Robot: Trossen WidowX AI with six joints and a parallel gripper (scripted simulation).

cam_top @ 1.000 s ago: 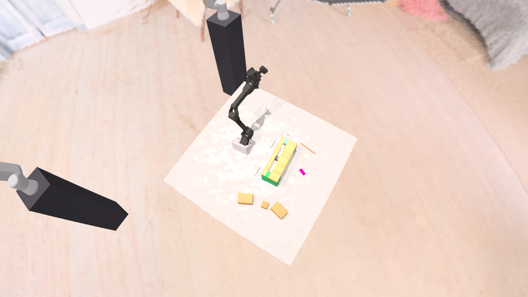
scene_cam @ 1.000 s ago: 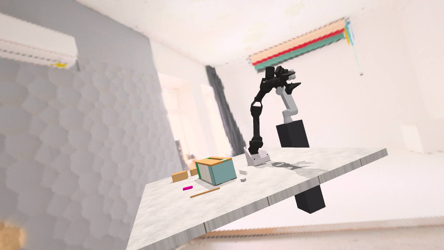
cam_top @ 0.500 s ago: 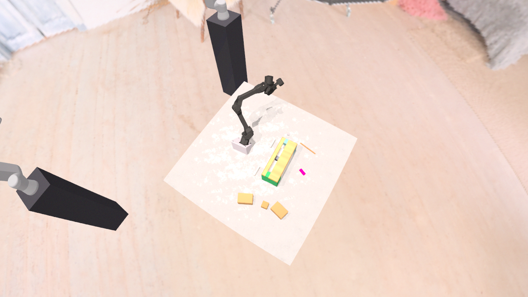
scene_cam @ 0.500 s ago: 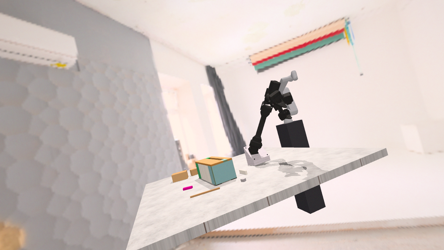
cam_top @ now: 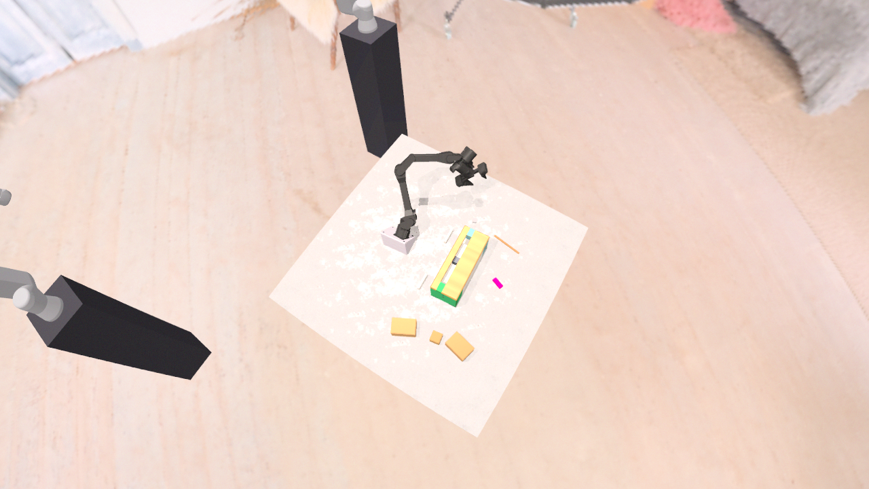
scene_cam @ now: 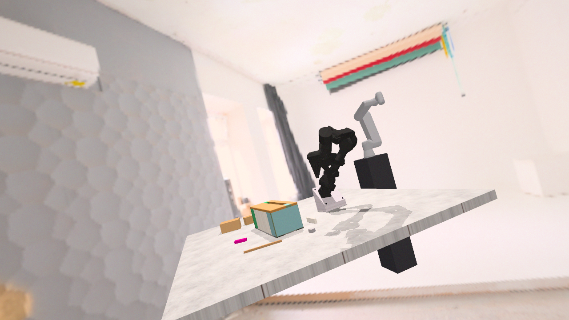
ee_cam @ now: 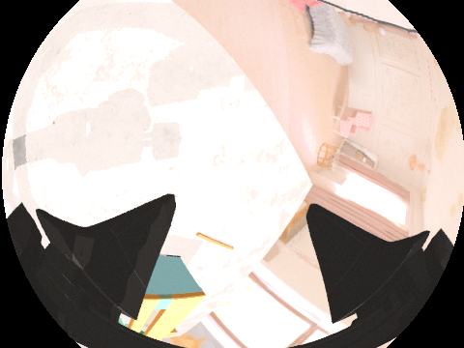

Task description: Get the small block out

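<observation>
Right now the long box is 100 mm ahead of my gripper tip, 420 mm to the right of it and 150 mm below it. From my gripper tip the other things lie so: thin orange stick: 280 mm ahead, 140 mm to the right, 200 mm below.
</observation>
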